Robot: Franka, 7 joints.
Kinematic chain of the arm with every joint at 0, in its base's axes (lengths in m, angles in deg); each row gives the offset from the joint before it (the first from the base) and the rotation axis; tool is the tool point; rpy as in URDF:
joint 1: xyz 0 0 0.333 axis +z
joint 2: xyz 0 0 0 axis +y
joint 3: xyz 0 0 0.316 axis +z
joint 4: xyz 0.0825 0 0 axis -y
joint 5: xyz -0.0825 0 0.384 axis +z
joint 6: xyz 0 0 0 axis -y
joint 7: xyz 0.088 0 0 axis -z
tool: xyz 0 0 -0.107 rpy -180 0 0
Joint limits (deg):
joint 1: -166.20..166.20
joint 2: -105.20..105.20
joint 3: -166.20..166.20
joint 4: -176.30..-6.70
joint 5: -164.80..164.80
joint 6: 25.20..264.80
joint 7: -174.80..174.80
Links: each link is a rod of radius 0.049 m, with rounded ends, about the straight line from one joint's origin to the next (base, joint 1, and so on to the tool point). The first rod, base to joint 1, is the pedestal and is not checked.
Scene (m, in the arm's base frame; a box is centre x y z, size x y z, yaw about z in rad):
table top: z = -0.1
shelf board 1: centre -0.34 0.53 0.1 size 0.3 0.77 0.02 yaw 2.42
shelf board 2: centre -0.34 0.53 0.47 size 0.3 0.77 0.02 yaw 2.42
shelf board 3: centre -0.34 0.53 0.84 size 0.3 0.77 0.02 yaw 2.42
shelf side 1: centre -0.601 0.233 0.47 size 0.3 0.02 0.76 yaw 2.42
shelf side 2: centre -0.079 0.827 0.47 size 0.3 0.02 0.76 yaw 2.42
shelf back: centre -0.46 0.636 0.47 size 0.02 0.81 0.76 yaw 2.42
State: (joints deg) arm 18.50 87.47 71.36 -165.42 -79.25 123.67 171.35
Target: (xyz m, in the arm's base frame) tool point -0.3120 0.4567 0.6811
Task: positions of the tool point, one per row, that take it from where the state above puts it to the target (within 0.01 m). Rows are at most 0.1 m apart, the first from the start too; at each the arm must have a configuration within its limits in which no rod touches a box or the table.
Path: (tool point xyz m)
1: -0.2590 0.2361 0.2681
2: -0.2662 0.2530 0.3515
3: -0.2528 0.2460 0.4294
4: -0.2235 0.2237 0.4877
5: -0.1861 0.1984 0.5201
6: -0.1485 0.1816 0.5292
7: -0.1822 0.2308 0.5735
8: -0.2166 0.2855 0.6089
9: -0.2483 0.3407 0.6352
10: -0.2749 0.3908 0.6541
11: -0.2958 0.4309 0.6684
12: -0.3120 0.4567 0.6811

